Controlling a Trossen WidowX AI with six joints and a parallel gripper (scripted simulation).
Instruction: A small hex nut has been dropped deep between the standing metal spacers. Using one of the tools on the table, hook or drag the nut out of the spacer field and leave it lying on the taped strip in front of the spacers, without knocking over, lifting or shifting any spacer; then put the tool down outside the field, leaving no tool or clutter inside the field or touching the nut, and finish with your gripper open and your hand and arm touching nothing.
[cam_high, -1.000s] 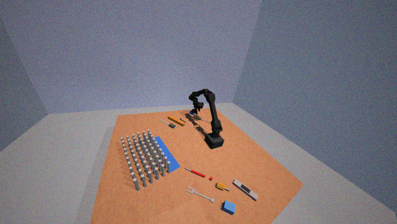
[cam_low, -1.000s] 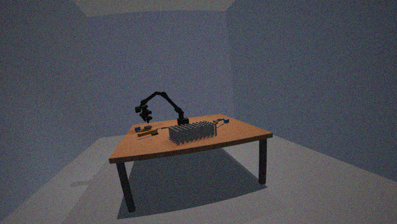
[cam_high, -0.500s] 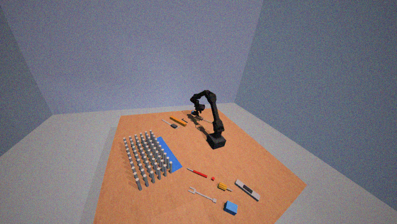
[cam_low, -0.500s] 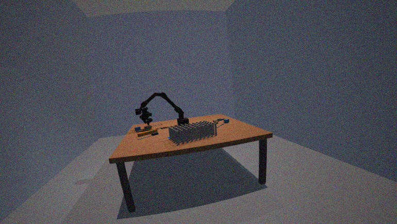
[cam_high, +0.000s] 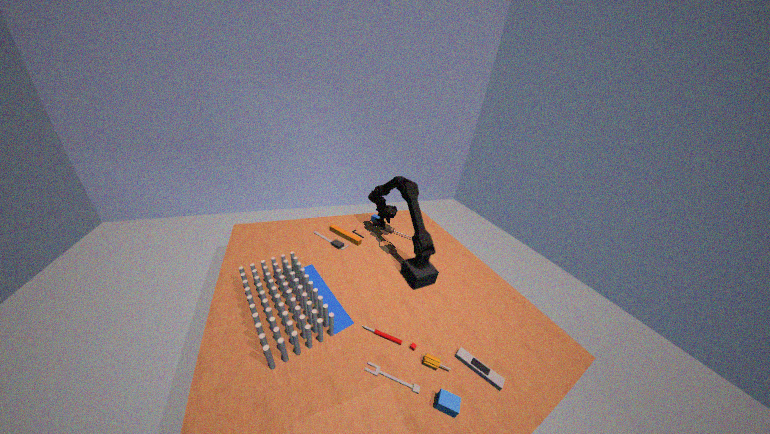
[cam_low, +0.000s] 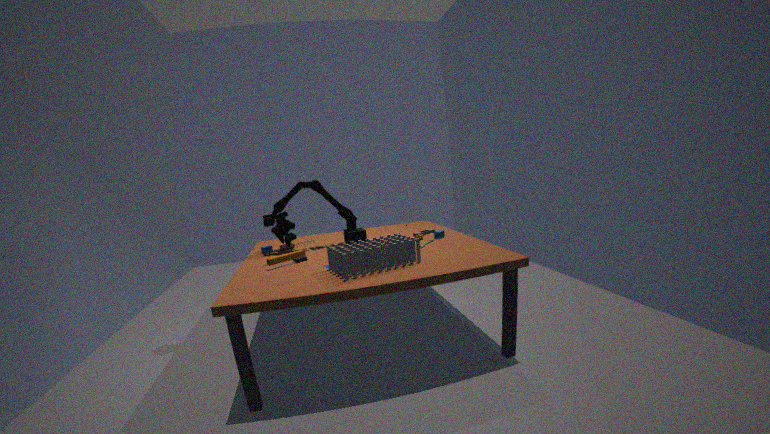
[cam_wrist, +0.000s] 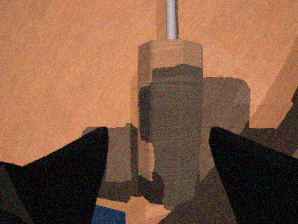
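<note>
My gripper tip is now 6 cm past the wooden-handled tool, 9 cm to the right of it and 2 cm above it. Also, from my gripper tip: blue taped strip: 51 cm ahead, 35 cm to the left, 3 cm below; orange bar: 28 cm ahead, 1 cm below; black L-key: 20 cm ahead, 2 cm to the right, 3 cm below.
</note>
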